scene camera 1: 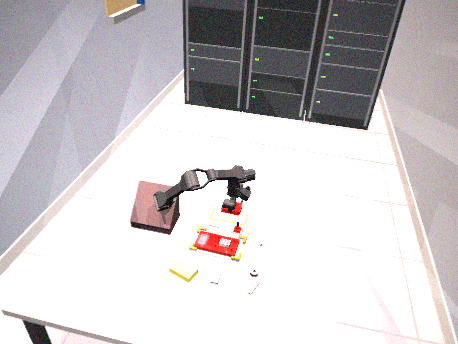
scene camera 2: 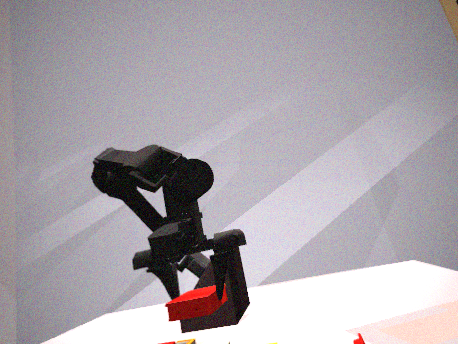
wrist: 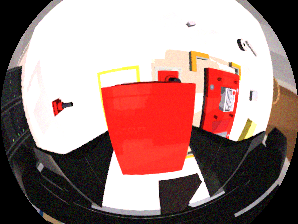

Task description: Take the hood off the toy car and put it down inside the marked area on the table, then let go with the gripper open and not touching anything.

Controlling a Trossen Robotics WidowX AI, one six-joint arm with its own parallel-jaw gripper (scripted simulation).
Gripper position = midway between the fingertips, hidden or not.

Observation:
My gripper (scene camera 2: 198, 303) holds a hood (scene camera 2: 201, 302). Also in view: a red toy car (scene camera 1: 209, 242).
The hood shows as well in the wrist view (wrist: 149, 122). The red toy car shows as well in the wrist view (wrist: 213, 120). My gripper also shows in the wrist view (wrist: 150, 131).

